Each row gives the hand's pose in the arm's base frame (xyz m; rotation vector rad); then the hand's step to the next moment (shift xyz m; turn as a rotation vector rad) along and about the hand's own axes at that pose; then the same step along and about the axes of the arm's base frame.
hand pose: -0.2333 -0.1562 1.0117 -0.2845 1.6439 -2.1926
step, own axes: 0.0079 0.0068 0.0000 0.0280 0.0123 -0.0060
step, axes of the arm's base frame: -0.0059 -0.0049 -0.0070 -0.0254 -0.0094 -0.0154
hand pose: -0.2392 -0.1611 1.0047 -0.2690 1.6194 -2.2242
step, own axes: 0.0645 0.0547 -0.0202 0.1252 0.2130 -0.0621
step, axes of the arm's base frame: -0.0560 -0.0232 -0.0623 -0.0972 -0.0536 -0.2293
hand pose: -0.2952 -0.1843 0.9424 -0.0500 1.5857 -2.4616
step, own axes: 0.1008 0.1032 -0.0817 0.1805 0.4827 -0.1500
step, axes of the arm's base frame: -0.0937 0.0124 -0.1362 -0.1208 -0.0929 -0.5147
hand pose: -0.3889 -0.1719 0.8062 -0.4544 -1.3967 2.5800
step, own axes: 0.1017 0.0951 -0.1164 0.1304 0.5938 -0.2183
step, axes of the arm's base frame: -0.0559 0.0692 -0.1582 -0.0509 -0.1145 -0.6337
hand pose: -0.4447 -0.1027 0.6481 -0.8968 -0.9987 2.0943
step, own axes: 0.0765 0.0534 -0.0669 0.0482 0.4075 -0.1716
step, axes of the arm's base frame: -0.0036 0.0580 -0.0990 0.0054 -0.1020 -0.4329
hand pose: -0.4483 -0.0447 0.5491 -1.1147 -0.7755 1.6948
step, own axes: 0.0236 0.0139 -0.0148 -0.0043 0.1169 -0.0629
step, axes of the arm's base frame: 0.0051 0.0171 -0.0255 0.0169 -0.0460 -0.1235
